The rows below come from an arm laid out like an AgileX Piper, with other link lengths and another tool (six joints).
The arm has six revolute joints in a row. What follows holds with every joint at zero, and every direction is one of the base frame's.
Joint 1 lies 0.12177 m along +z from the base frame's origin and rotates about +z.
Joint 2 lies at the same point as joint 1 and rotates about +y.
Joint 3 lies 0.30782 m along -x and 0.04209 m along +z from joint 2 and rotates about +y.
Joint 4 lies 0.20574 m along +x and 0.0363 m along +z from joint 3 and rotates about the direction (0.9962, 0, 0.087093).
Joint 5 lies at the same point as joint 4 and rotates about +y.
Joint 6 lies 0.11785 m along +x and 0.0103 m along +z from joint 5 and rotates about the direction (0.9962, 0, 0.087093).
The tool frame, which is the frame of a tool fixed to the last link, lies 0.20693 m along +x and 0.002 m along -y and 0.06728 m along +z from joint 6; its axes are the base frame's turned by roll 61.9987, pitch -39.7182 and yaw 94.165 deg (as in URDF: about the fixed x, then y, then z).
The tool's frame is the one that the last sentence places.
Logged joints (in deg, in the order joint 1, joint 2, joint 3, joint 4, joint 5, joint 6), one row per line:
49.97, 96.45, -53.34, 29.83, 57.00, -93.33
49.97, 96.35, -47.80, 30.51, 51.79, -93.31
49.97, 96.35, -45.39, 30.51, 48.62, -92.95
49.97, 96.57, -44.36, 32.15, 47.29, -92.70
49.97, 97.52, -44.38, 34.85, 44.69, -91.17
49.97, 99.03, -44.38, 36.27, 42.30, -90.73
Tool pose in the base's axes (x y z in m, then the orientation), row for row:
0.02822, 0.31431, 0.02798, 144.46, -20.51, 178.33
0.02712, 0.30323, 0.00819, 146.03, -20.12, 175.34
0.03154, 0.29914, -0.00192, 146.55, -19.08, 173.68
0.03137, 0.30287, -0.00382, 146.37, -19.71, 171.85
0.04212, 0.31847, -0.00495, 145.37, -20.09, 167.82
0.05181, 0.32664, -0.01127, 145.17, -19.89, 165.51
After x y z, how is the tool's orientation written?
As angles about the fixed x, y, z axes (roll, pitch, yaw), in degrees.
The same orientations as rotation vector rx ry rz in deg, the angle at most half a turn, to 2 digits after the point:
-11.10, -152.81, -49.42
-14.65, -154.09, -48.28
-16.48, -155.42, -48.28
-19.24, -154.87, -48.90
-25.13, -154.30, -51.32
-28.33, -154.45, -52.25

